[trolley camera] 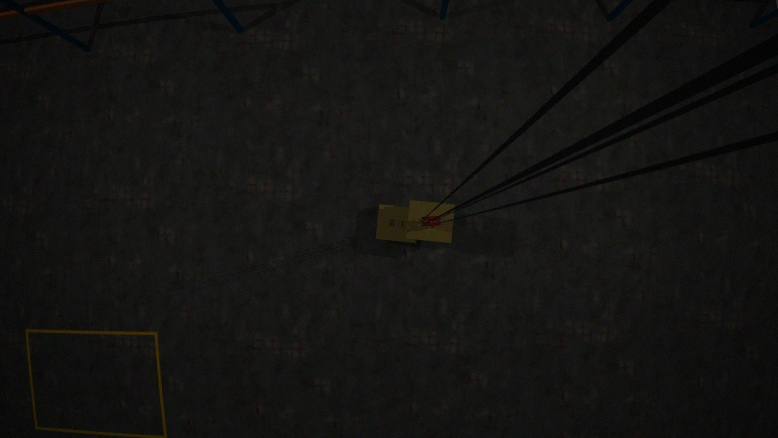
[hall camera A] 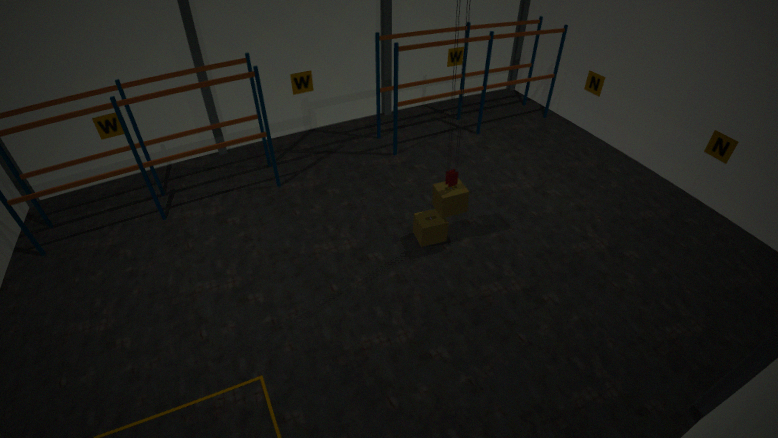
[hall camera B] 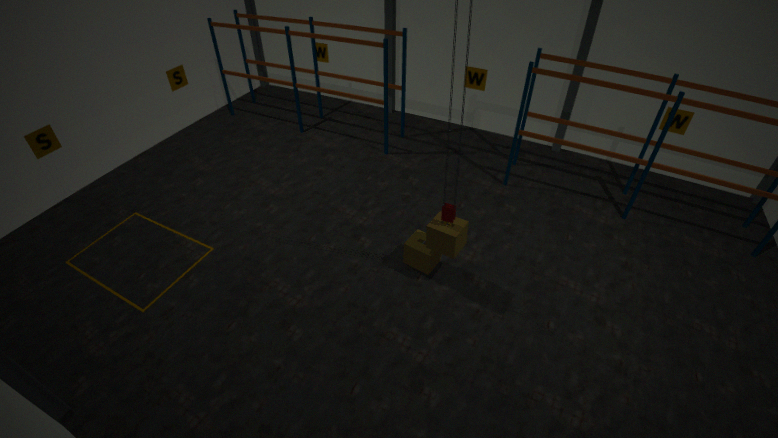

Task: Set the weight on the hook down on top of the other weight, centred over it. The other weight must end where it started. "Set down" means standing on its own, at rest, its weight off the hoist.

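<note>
The weight on the hook, a dull yellow block (hall camera A: 451,203) (hall camera B: 446,238) (trolley camera: 443,212), hangs clear of the floor, roughly upright. My red hook block (hall camera A: 451,177) (hall camera B: 448,212) (trolley camera: 431,221) is above it and carries it on the ropes. The other weight, a similar yellow block (hall camera A: 431,231) (hall camera B: 420,261) (trolley camera: 384,231), stands on the floor. The hanging weight is off to its right in all three views, not centred over it, and hides part of its top in hall camera B and the trolley camera. The hook's grip on the weight is too small and dark to see in detail.
Blue and orange racks (hall camera A: 395,108) (hall camera B: 386,108) stand along the W wall. A yellow floor outline (hall camera A: 179,406) (hall camera B: 106,286) (trolley camera: 92,331) lies away from the weights, at the lower left in the trolley camera. Shadows of the load and ropes fall beside the weights.
</note>
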